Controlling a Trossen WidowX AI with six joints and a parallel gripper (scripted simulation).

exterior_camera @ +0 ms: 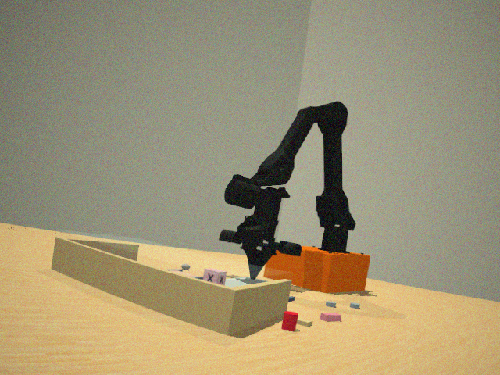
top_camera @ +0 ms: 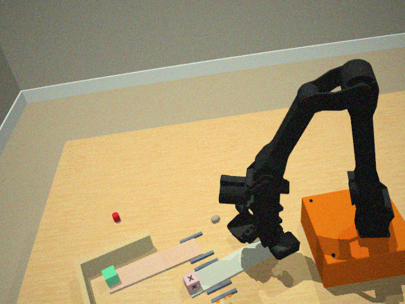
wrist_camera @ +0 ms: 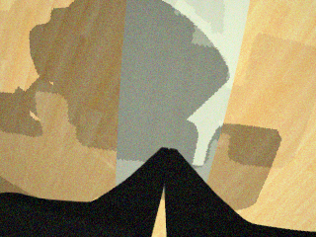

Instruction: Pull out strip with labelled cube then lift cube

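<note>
Right now my gripper tip is 8 cm short of the strip and 5 cm to the right of it. The rest, counted from my gripper tip: pink block 7 cm ahead, 32 cm to the left; grey pebble 13 cm ahead, 9 cm to the right.
</note>
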